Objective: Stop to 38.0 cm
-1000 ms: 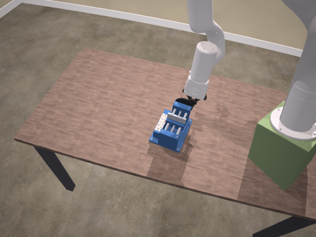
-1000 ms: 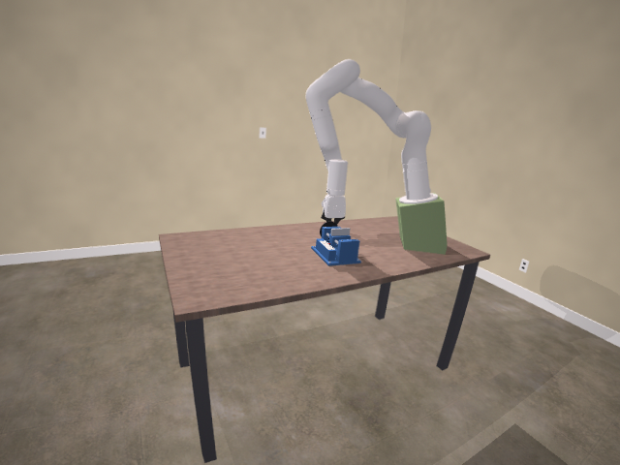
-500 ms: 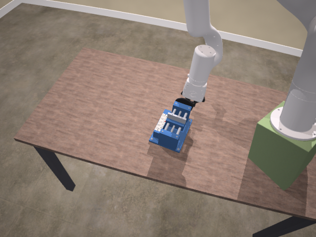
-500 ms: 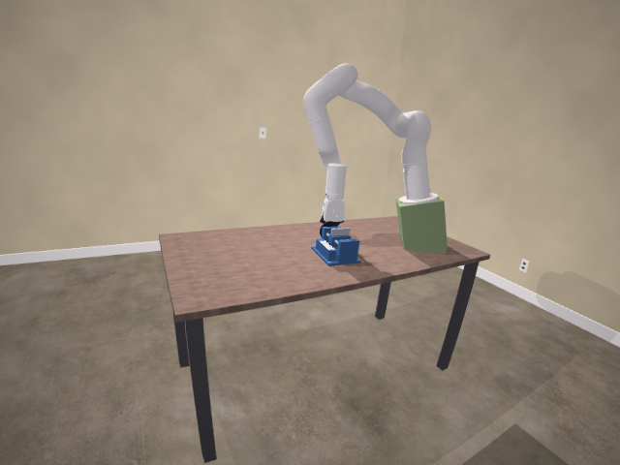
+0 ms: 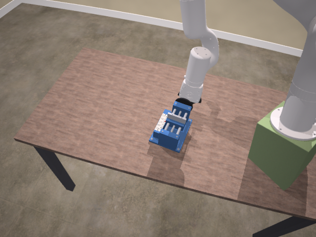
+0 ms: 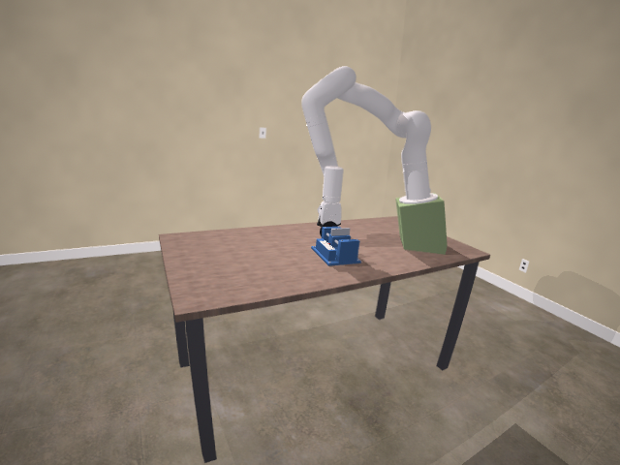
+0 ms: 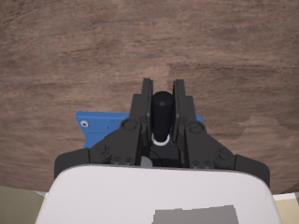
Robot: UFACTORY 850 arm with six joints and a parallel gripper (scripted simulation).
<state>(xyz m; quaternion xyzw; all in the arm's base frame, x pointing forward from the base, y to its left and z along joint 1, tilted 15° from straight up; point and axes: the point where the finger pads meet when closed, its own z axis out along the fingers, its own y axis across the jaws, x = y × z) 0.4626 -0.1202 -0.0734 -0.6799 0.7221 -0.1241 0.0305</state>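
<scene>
Right now my hand is 1 cm short of the black handwheel, 2 cm to the right of it and 1 cm below it. Also, from my hand: grey stop block (4 cm ahead, 15 cm to the left, 4 cm above).
</scene>
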